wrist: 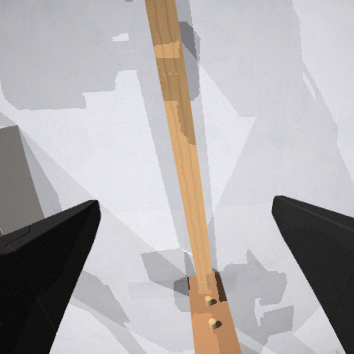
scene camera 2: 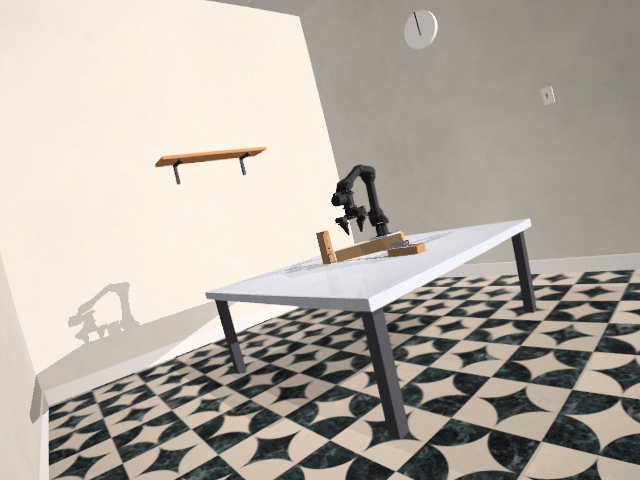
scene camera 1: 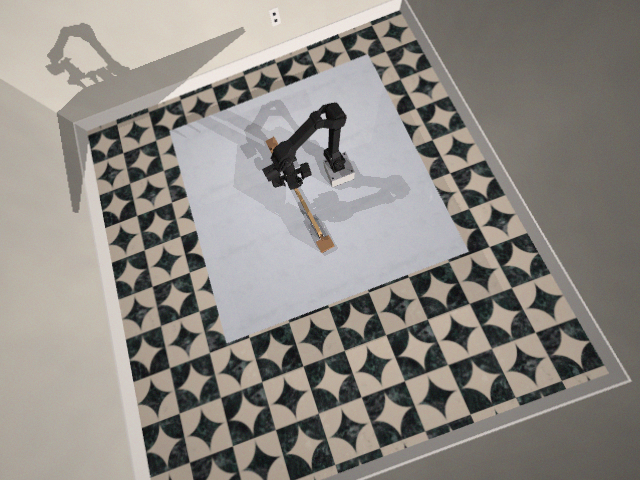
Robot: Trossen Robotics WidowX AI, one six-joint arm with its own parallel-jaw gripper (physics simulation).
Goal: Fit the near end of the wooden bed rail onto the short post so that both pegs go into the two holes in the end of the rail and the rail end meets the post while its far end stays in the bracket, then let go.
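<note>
The wooden rail slopes down toward the short post. Its near end is low beside the post, and the two pegs show uncovered on the post face in the wrist view. Any small gap there is hard to judge. The far end rests at the bracket by a wooden block. My gripper is open and empty, above the rail near the post, with one finger on each side of the rail in the wrist view. The rail end's holes are hidden.
The arm's pale base stands on the white table, to one side of the rail. A wall shelf is behind the table. Arm shadows fall across the rail and table.
</note>
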